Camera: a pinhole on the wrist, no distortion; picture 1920 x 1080 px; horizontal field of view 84.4 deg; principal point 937.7 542.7 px. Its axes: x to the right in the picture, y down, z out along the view. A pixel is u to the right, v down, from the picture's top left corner.
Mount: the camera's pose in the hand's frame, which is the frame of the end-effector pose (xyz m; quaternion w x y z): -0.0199 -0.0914 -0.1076 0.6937 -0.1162 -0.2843 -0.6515
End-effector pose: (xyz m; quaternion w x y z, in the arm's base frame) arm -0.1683 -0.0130 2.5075 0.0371 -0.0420 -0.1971 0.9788
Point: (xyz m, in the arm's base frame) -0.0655 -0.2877 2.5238
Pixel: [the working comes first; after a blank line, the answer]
In the camera's frame: -0.1581 -0.0179 0.3793

497 493
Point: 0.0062 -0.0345 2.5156
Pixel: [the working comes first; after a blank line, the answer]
In the camera's frame: -0.0226 -0.1168 0.1764

outside the picture
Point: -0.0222 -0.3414 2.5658
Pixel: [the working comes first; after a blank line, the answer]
In the camera's frame: -0.1532 -0.0517 0.4525

579 422
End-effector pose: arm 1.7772 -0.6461 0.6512 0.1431 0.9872 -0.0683 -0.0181
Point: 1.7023 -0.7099 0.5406
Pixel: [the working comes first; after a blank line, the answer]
In the camera's frame: 0.0200 0.0232 0.2709

1016 633
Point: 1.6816 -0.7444 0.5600
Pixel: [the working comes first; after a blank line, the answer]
In the camera's frame: -0.0184 0.0112 0.2903

871 584
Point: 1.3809 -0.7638 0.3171
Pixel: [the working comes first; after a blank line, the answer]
In the camera's frame: 0.1337 -0.2193 0.5615

1190 129
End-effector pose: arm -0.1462 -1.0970 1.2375 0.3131 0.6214 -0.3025 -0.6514
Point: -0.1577 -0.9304 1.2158
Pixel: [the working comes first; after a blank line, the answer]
In the camera's frame: 0.0906 -0.0727 0.1044

outside the picture
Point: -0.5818 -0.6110 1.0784
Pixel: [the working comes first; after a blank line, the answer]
In the camera's frame: 0.5886 -0.1719 0.3115

outside the picture
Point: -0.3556 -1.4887 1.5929
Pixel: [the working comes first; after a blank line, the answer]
In the camera's frame: -0.3286 0.2542 0.5632

320 1021
